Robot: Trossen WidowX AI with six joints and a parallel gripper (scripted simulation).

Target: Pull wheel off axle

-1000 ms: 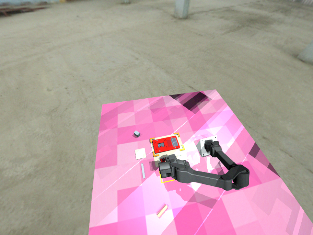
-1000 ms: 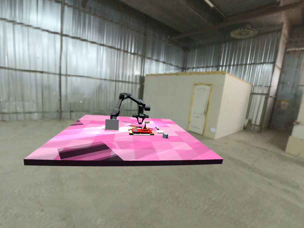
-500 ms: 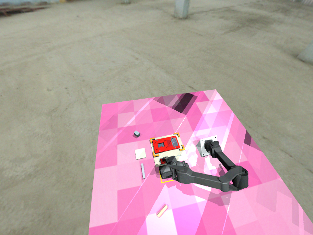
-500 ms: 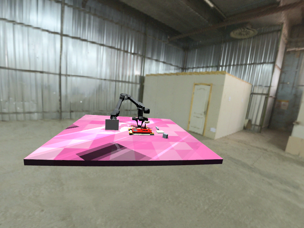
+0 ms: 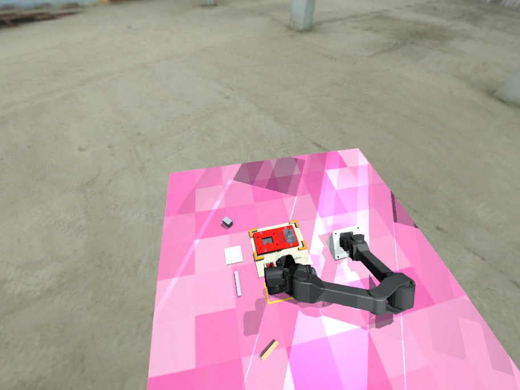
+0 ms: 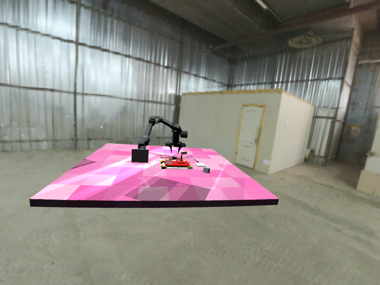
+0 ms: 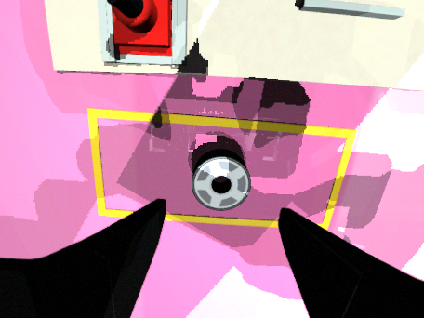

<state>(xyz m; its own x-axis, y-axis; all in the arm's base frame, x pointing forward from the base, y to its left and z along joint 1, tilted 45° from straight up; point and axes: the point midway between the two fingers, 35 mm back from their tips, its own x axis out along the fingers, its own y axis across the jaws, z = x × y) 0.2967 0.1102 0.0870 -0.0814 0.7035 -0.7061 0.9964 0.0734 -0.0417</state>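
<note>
Right now my gripper tip is 40 mm above the wheel. Also, from my gripper tip: tan stick 110 mm ahead, 190 mm to the left, 40 mm below; dark upright axle 50 mm ahead, 90 mm to the right, 20 mm below; white square 210 mm ahead, 180 mm to the right, 50 mm below.
</note>
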